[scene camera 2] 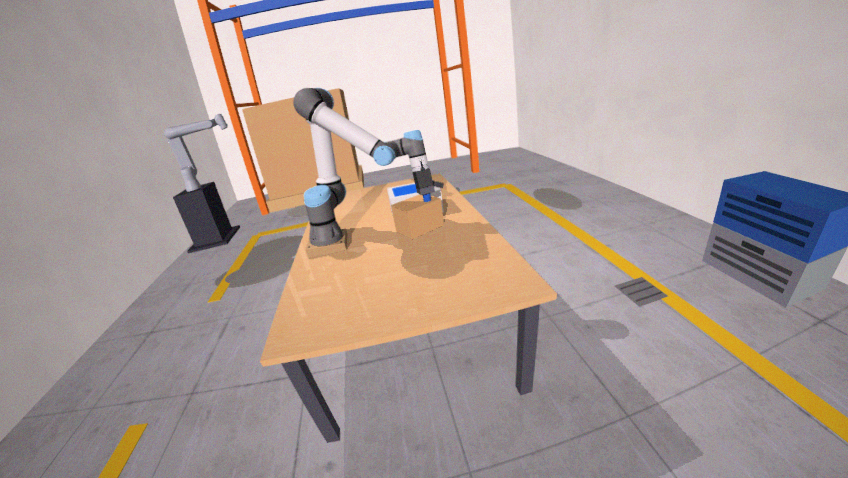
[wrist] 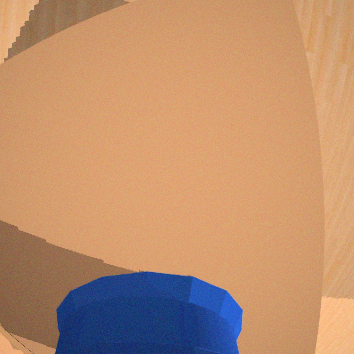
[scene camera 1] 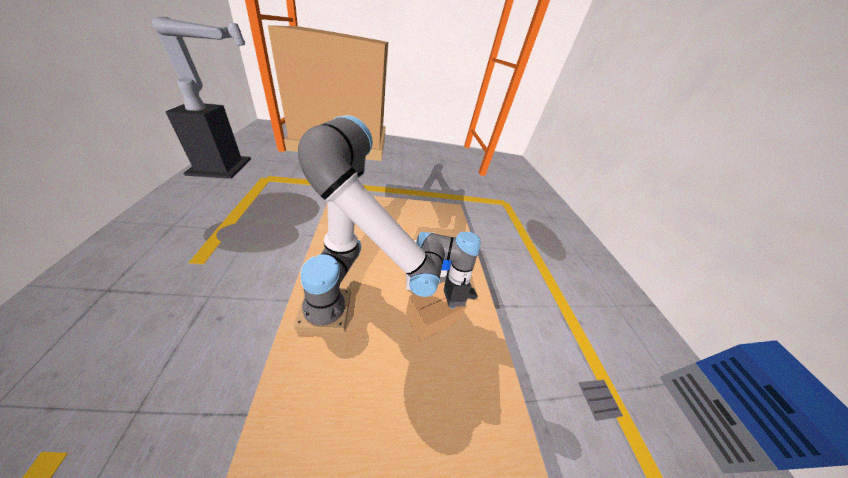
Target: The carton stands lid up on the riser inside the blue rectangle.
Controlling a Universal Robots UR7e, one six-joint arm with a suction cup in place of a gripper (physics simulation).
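Frame: origin at the arm's base, x ahead, y left, z up, level; centimetres.
Where they show: end effector, tool point: (scene camera 2: 428,202) (wrist: 168,286); arm's base, origin of the base link: (scene camera 2: 326,238) (scene camera 1: 324,306).
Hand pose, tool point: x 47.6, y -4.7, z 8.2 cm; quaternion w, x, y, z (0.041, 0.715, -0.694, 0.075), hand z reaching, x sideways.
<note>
Each offset is from my tool point to the top centre of the thing. Level surfaces: height alone.
The brown carton @[dx -5.2, dy +1.7, dz +1.2 cm] (scene camera 1: 435,318) (scene camera 2: 417,218) (wrist: 168,140) rests on the wooden table @[dz -11.9 cm] (scene camera 1: 367,386) (scene camera 2: 385,284), in front of the low riser. The riser's blue rectangle @[dx -2.3, dy +24.9, dz +0.1 cm] (scene camera 2: 404,189) shows just behind the carton. My suction cup (scene camera 1: 455,303) (scene camera 2: 425,197) (wrist: 149,309) points down and sits against the carton's upper face near its far right edge. In the wrist view that plain face fills almost the whole picture, with no lid seam on it. In scene camera 1 the arm hides most of the riser.
The arm's base (scene camera 1: 322,303) is bolted to the table's left side. A cardboard panel (scene camera 1: 328,82) (scene camera 2: 278,142) leans on the orange rack behind. A grey arm on a black pedestal (scene camera 1: 204,139) stands at the far left, and a blue and grey cabinet (scene camera 2: 777,237) at the right.
</note>
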